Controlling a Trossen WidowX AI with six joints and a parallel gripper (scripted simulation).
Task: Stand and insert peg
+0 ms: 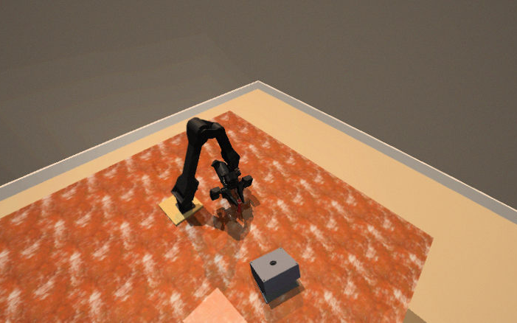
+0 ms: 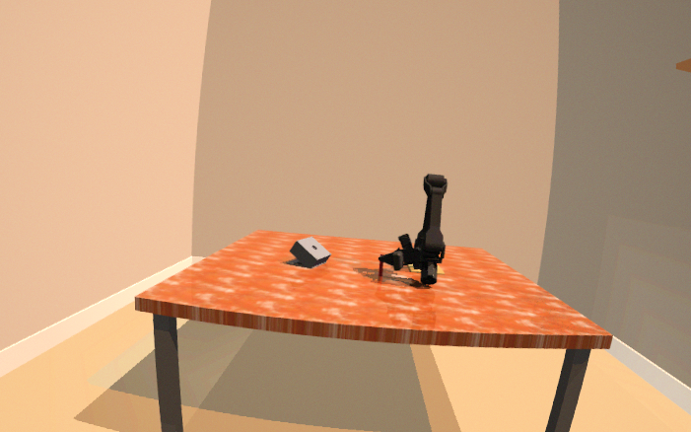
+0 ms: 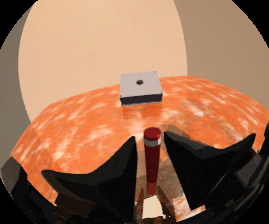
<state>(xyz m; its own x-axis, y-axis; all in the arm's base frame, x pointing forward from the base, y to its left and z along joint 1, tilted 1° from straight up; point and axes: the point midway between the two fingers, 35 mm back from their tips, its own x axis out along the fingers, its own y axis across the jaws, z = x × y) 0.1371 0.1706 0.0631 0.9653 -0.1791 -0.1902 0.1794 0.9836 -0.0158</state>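
Now: the red peg 1 cm below my gripper tip and 1 cm behind it. Also, from my gripper tip: sloped panel 27 cm ahead, 6 cm to the right, 2 cm below.
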